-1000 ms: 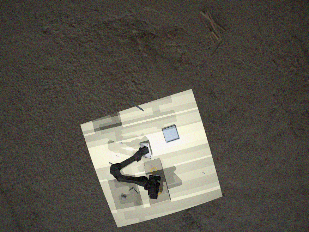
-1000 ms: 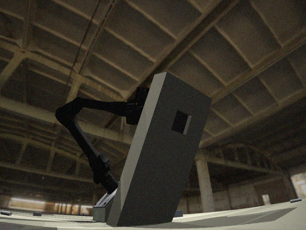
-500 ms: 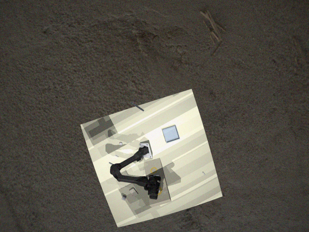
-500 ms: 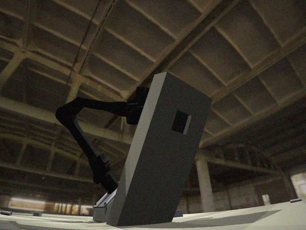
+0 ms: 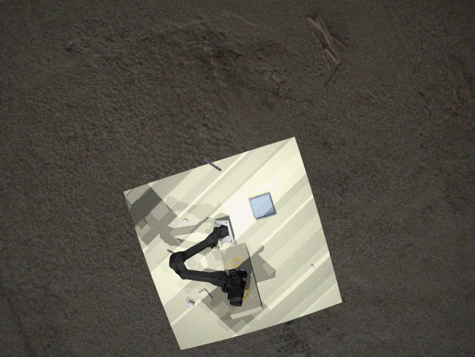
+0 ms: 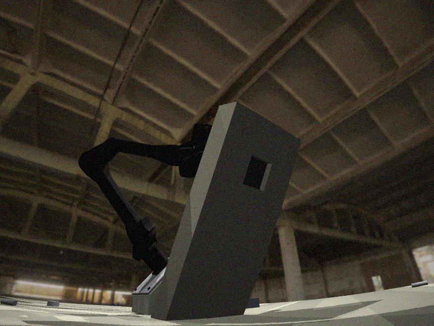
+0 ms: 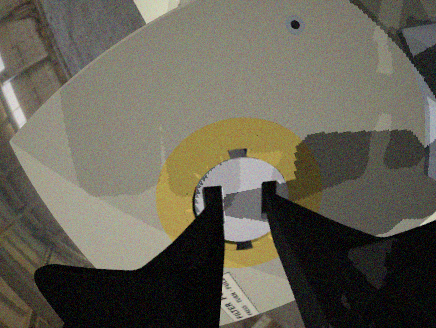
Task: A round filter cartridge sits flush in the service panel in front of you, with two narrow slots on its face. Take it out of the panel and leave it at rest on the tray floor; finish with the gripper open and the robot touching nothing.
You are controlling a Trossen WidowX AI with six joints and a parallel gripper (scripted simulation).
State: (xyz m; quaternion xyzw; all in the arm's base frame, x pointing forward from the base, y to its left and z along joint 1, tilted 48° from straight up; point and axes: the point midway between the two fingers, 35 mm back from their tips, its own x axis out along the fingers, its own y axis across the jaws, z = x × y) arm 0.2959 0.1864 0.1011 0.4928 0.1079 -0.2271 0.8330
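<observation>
Right now my gripper tip is 1 cm short of the round filter cartridge and 1 cm above it. From my gripper tip the other things lie so: short bar: 21 cm behind, 48 cm to the right, 27 cm below; flat white block: 15 cm ahead, 29 cm to the right, 27 cm below; blue-grey tray: 44 cm behind, 22 cm to the left, 26 cm below.
</observation>
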